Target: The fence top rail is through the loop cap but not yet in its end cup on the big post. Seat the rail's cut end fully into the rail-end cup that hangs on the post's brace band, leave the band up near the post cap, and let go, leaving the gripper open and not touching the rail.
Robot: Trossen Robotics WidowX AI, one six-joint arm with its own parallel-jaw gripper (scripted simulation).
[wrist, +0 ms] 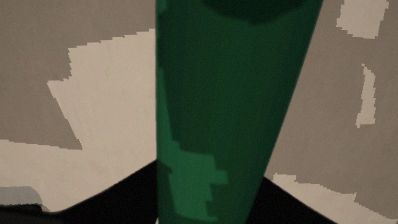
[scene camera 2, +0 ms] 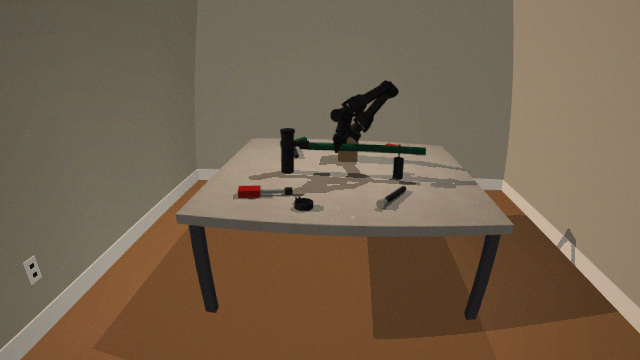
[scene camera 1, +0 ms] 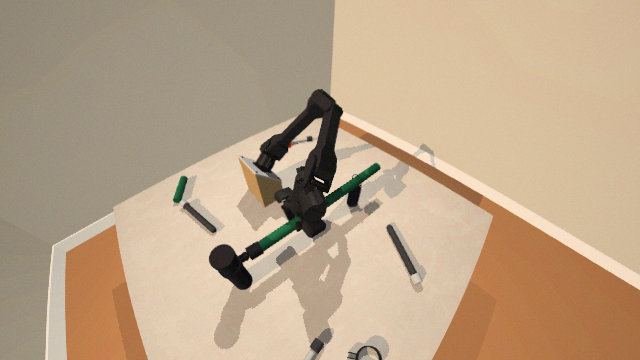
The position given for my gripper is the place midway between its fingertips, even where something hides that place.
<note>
In view: my gripper (scene camera 1: 294,227), a green rail (scene camera 1: 356,181) and a big black post (scene camera 1: 223,258).
The green rail also shows in the wrist view (wrist: 223,83) and in scene camera 2 (scene camera 2: 348,146). My gripper shows as well in the wrist view (wrist: 202,168).
</note>
